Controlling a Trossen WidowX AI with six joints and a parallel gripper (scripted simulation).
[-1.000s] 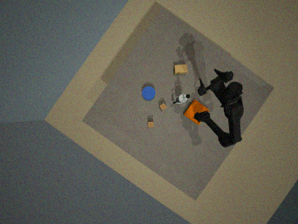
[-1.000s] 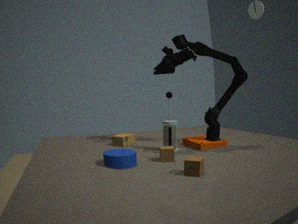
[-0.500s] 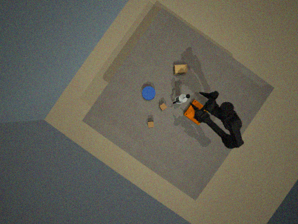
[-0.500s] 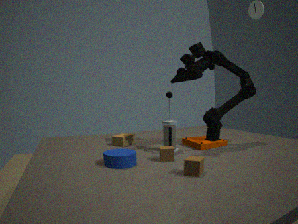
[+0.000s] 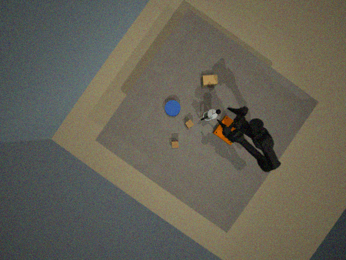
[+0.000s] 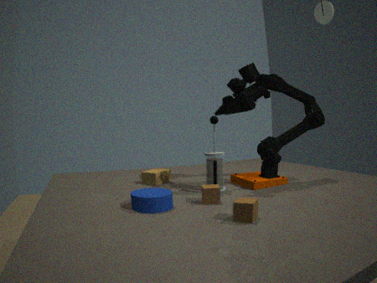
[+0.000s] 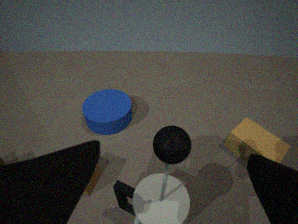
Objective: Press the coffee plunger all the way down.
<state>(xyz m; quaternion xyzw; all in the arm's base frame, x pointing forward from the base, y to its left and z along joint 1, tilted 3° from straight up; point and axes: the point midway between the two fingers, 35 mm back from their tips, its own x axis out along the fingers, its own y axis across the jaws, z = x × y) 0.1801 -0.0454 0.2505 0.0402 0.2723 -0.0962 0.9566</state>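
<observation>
My gripper tip is 30 mm short of the coffee press, 10 mm to the right of it and 140 mm above it. The rest, counted from my gripper tip: tan box (150 mm ahead, 250 mm to the right, 240 mm below).
</observation>
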